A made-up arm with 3 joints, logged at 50 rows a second.
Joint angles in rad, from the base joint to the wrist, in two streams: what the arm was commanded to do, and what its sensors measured. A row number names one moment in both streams.
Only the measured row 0 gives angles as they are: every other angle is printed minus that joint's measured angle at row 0.
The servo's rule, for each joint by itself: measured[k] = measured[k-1] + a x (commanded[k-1-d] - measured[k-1]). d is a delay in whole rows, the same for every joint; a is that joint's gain. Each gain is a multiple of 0.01, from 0.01 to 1. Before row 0 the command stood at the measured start. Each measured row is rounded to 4 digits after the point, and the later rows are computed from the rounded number. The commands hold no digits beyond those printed.
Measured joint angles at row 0: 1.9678 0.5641 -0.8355
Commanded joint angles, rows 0 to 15: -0.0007 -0.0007 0.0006; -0.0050 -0.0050 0.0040; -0.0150 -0.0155 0.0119; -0.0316 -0.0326 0.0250; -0.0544 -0.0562 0.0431; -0.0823 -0.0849 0.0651; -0.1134 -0.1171 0.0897; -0.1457 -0.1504 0.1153; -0.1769 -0.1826 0.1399; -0.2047 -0.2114 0.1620; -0.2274 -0.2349 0.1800; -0.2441 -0.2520 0.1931; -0.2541 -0.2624 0.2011; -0.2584 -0.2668 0.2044; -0.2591 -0.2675 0.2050; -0.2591 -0.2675 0.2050
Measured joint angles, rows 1 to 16: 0.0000 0.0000 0.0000; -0.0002 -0.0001 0.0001; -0.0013 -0.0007 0.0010; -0.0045 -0.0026 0.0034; -0.0107 -0.0065 0.0082; -0.0208 -0.0130 0.0159; -0.0349 -0.0223 0.0267; -0.0530 -0.0346 0.0406; -0.0743 -0.0497 0.0570; -0.0979 -0.0670 0.0752; -0.1225 -0.0858 0.0943; -0.1466 -0.1052 0.1132; -0.1690 -0.1243 0.1308; -0.1886 -0.1423 0.1463; -0.2047 -0.1585 0.1591; -0.2172 -0.1727 0.1692
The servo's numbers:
d 1
a 0.23 0.13 0.22

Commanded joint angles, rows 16 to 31: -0.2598 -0.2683 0.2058; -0.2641 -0.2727 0.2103; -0.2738 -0.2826 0.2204; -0.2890 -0.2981 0.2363; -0.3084 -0.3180 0.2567; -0.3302 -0.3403 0.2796; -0.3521 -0.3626 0.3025; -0.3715 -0.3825 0.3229; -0.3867 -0.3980 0.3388; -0.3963 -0.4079 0.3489; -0.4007 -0.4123 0.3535; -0.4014 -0.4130 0.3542; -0.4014 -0.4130 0.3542; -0.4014 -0.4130 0.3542; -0.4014 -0.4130 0.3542; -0.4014 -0.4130 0.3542
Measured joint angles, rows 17 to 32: -0.2268 -0.1850 0.1771; -0.2344 -0.1958 0.1834; -0.2412 -0.2058 0.1893; -0.2487 -0.2158 0.1961; -0.2580 -0.2265 0.2049; -0.2696 -0.2384 0.2163; -0.2835 -0.2516 0.2302; -0.2993 -0.2660 0.2461; -0.3159 -0.2811 0.2630; -0.3322 -0.2963 0.2797; -0.3469 -0.3108 0.2949; -0.3593 -0.3240 0.3078; -0.3690 -0.3356 0.3180; -0.3765 -0.3457 0.3260; -0.3822 -0.3544 0.3322; -0.3866 -0.3620 0.3370
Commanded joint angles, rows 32 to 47: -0.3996 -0.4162 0.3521; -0.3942 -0.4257 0.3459; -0.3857 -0.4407 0.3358; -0.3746 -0.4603 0.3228; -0.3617 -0.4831 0.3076; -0.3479 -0.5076 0.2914; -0.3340 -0.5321 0.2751; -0.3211 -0.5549 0.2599; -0.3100 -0.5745 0.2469; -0.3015 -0.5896 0.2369; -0.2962 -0.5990 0.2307; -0.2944 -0.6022 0.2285; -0.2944 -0.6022 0.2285; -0.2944 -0.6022 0.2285; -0.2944 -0.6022 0.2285; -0.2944 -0.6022 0.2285
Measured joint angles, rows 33 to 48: -0.3900 -0.3686 0.3408; -0.3922 -0.3748 0.3433; -0.3927 -0.3814 0.3439; -0.3911 -0.3891 0.3421; -0.3873 -0.3984 0.3379; -0.3814 -0.4094 0.3312; -0.3737 -0.4222 0.3224; -0.3646 -0.4365 0.3120; -0.3546 -0.4519 0.3005; -0.3443 -0.4678 0.2887; -0.3345 -0.4836 0.2773; -0.3257 -0.4986 0.2670; -0.3185 -0.5121 0.2585; -0.3130 -0.5238 0.2519; -0.3087 -0.5340 0.2468; -0.3054 -0.5429 0.2428
